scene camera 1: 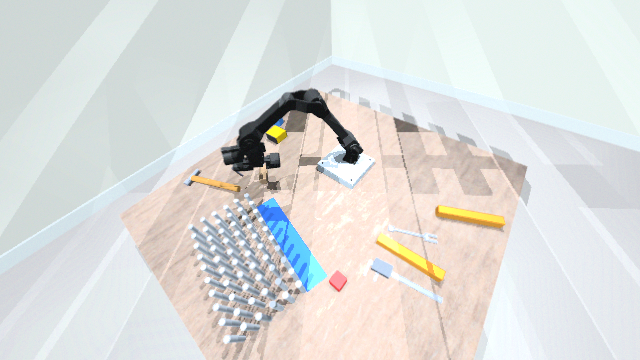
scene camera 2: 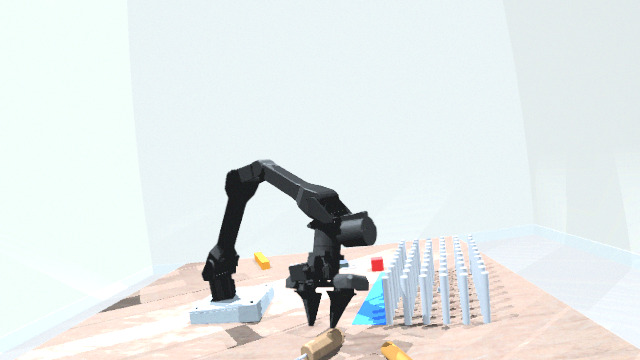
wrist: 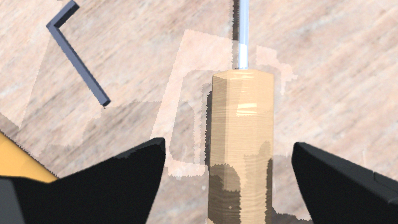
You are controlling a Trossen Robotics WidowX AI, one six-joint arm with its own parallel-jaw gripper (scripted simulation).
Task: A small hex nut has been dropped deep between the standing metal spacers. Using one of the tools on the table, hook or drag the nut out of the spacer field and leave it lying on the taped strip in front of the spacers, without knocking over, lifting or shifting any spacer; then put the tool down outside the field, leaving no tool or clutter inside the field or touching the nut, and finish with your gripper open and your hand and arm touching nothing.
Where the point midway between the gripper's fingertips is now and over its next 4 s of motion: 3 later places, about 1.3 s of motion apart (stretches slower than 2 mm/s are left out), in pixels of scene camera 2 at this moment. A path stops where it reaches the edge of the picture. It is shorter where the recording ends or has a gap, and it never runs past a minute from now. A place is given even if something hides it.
The gripper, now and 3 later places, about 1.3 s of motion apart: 321,327; 323,348; 313,266; 328,231
